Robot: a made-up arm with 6 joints.
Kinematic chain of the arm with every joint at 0, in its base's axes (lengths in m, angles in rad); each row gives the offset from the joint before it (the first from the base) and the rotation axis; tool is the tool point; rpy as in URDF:
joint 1: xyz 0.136 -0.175 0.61 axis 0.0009 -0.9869 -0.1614
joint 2: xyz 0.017 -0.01 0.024 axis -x
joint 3: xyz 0 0.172 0.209 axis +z
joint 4: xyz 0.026 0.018 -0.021 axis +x
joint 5: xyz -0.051 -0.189 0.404 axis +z
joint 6: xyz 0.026 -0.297 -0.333 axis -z
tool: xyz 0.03 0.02 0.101 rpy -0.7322 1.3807 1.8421
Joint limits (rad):
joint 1: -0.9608..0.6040
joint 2: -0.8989..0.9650
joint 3: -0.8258..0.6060
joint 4: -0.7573..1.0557
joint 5: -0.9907..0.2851
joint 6: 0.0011..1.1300
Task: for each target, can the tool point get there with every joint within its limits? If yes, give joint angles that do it. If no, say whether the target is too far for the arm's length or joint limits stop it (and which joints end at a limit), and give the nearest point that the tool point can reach.
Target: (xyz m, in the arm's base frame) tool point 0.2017 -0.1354 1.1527
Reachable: yes | joints -0.2082 0.5528 0.1487 -0.2487 -0.5437 0.2672
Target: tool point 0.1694 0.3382 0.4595
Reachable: no: joint limits stop it (at a limit: joint 1, joint 2, joint 3, joint 4, joint 5, joint 6) | nearest point -0.0971 0.4515 0.6209 | short by 0.332 m
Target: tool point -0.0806 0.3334 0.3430
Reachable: no: joint limits stop it (at a limit: joint 1, joint 2, joint 3, joint 5, joint 6) | nearest point -0.2414 0.3324 0.5510 | short by 0.263 m
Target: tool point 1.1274 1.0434 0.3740
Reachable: no: too far | nearest point 0.5128 0.3964 0.6768 | short by 0.942 m
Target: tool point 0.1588 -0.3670 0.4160
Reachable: yes | joints -0.5889 -0.6057 0.3645 0.8152 -0.3546 0.1940
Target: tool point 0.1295 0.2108 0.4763
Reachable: no: joint limits stop it (at a limit: joint 1, joint 2, joint 3, joint 4, joint 6) | nearest point -0.0465 -0.0521 0.3484 | short by 0.341 m
